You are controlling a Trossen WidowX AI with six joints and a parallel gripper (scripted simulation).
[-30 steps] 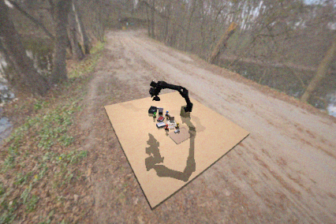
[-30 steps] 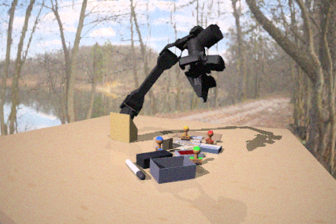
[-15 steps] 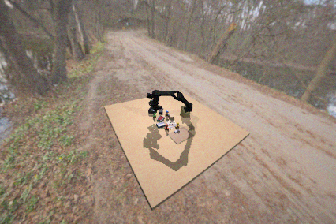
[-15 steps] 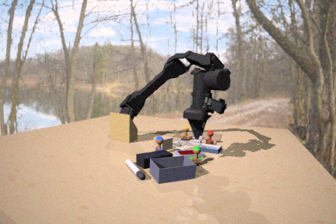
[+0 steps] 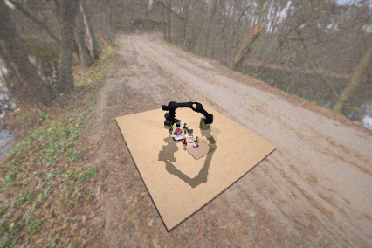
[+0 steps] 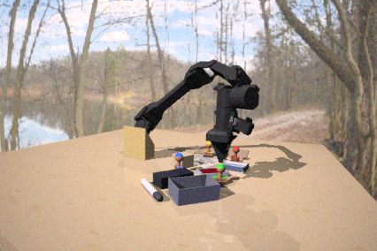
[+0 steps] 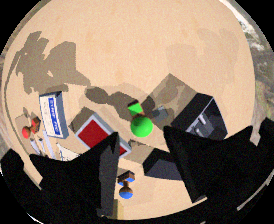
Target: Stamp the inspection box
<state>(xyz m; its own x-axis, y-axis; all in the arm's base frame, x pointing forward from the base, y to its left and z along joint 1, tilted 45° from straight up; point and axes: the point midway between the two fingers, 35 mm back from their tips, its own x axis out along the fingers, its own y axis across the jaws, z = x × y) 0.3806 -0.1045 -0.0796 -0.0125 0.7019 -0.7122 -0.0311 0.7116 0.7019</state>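
Right now my gripper tip is 50 mm above the green-knobbed stamp. The rest, counted from my gripper tip: dark tray: 40 mm behind, 120 mm to the right, 60 mm below; then red ink pad: 50 mm behind, 70 mm to the left, 70 mm below; then black block: 130 mm behind, 60 mm to the right, 60 mm below.
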